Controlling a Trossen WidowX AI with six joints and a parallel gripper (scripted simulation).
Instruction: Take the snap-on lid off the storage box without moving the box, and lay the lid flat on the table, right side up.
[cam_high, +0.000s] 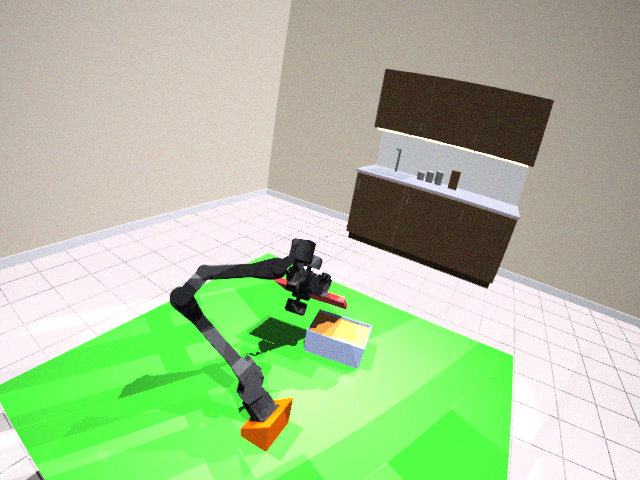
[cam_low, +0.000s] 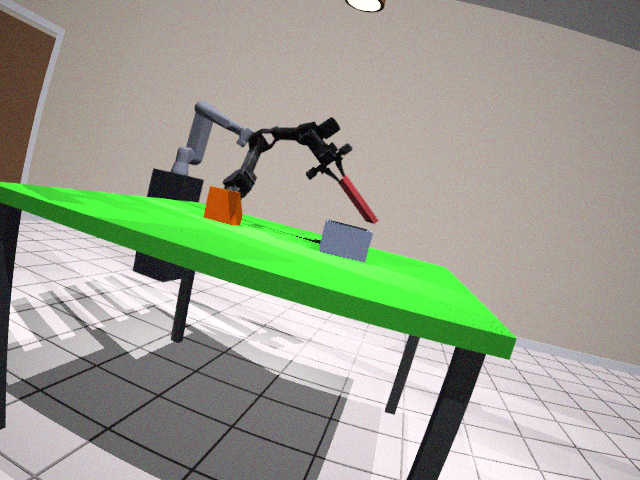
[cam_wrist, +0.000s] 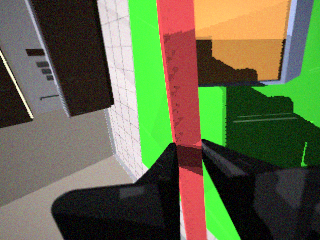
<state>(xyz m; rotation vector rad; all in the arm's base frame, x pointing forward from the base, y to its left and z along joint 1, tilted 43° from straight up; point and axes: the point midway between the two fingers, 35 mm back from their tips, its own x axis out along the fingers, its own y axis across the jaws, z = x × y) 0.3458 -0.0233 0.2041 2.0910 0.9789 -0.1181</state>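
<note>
My gripper tip is 6 cm short of the lid, 5 cm above it and 1 cm to the right of it. From my gripper tip the other things lie so: storage box 19 cm below, 11 cm to the right, 7 cm ahead.
</note>
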